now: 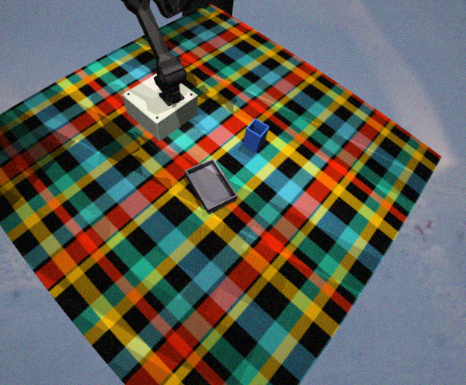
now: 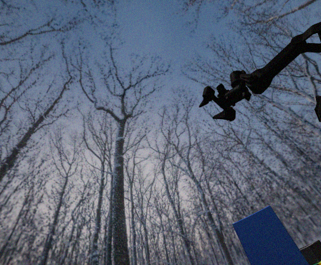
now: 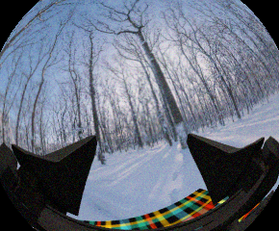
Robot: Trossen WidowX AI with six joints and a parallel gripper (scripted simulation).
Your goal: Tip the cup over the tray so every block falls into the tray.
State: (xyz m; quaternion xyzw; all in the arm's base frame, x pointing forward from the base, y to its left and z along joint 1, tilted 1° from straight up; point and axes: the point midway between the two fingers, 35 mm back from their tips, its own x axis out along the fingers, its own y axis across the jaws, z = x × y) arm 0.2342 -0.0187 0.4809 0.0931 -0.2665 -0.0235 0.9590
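Right now my gripper tip is 190 mm to the right of the red block and 550 mm above it. Also, from my gripper tip: blue square cup 190 mm to the left, 570 mm below.
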